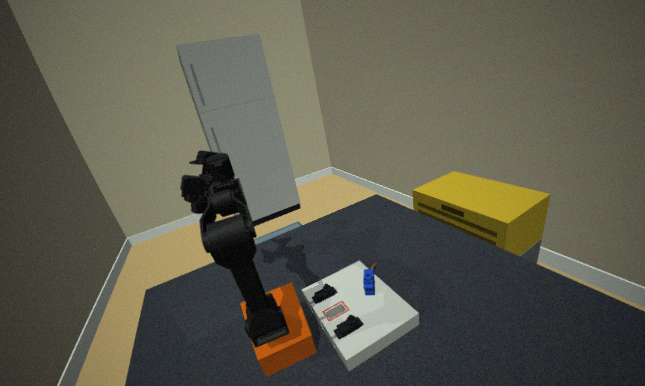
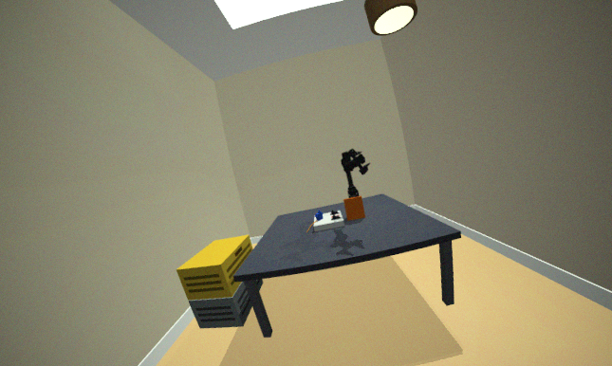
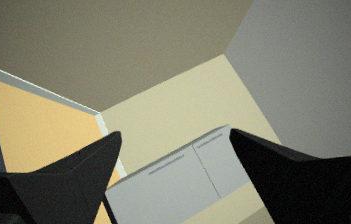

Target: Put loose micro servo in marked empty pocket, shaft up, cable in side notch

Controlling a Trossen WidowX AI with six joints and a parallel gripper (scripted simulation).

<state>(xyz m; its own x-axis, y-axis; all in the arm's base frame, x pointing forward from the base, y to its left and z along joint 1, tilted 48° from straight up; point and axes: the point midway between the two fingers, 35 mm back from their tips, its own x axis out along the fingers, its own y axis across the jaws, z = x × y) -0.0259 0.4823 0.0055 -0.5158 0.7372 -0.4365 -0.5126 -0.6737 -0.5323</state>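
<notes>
My gripper tip is 47 cm above the white deck, 37 cm short of it and 34 cm to the left of it.
</notes>
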